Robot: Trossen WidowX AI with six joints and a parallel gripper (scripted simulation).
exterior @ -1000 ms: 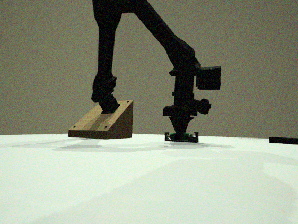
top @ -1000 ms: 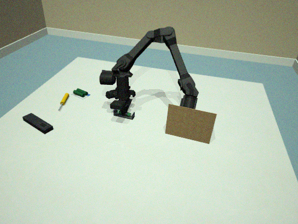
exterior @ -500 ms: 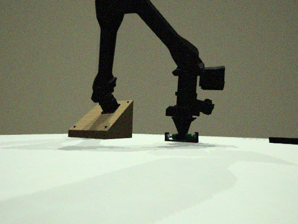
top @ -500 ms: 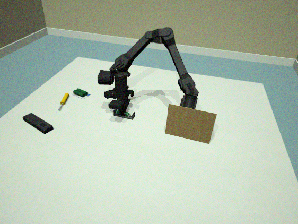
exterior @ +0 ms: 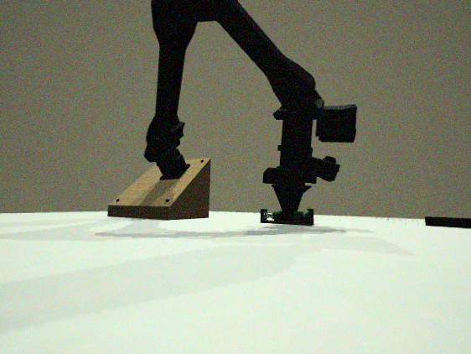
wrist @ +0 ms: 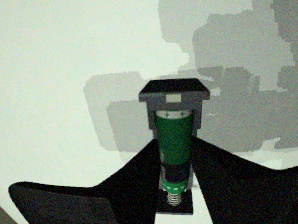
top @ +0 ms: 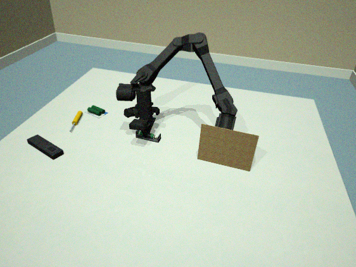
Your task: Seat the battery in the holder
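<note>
Right now the green battery is 1 cm above my gripper tip. From my gripper tip the other things lie so: black bar (34 cm ahead, 20 cm to the left, 1 cm above); then yellow screwdriver (33 cm ahead, 1 cm to the left).
</note>
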